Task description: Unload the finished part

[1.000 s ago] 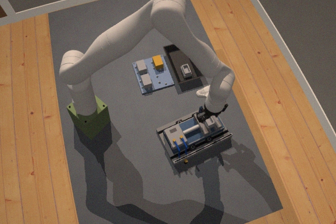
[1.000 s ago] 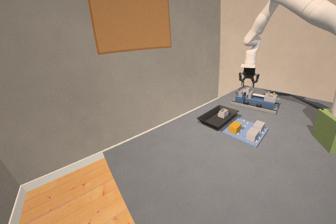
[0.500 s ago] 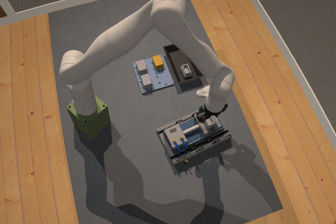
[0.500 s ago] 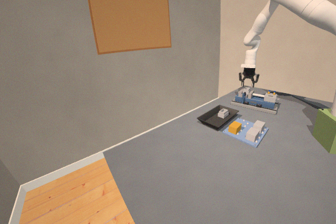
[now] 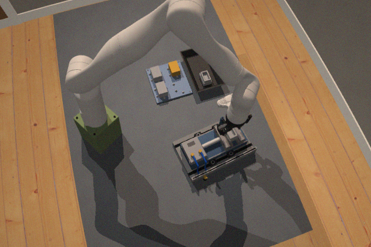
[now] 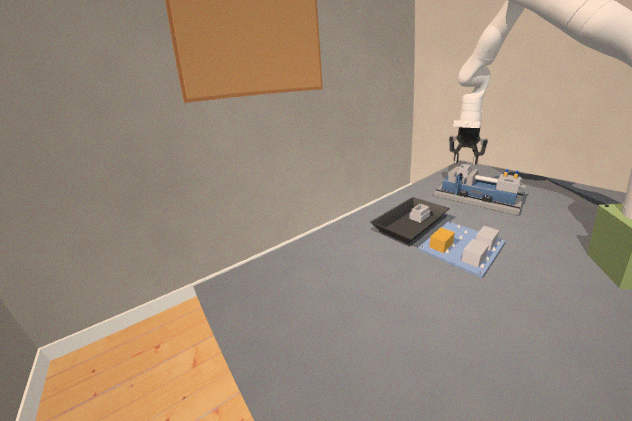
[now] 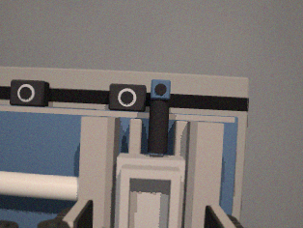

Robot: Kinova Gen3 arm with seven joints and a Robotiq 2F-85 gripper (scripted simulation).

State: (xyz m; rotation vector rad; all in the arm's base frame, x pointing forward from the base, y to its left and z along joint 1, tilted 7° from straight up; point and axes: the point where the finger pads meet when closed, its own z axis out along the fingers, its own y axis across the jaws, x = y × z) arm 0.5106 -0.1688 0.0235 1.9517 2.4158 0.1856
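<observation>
Right now the cylinder rod is 8 cm behind my hand, 2 cm to the right of it and 6 cm below it. Round my hand: vise 7 cm behind, 1 cm to the right, 10 cm below; then light blue fixture plate 18 cm behind, 35 cm to the left, 13 cm below; then tray floor 2 cm behind, 36 cm to the left, 13 cm below.
</observation>
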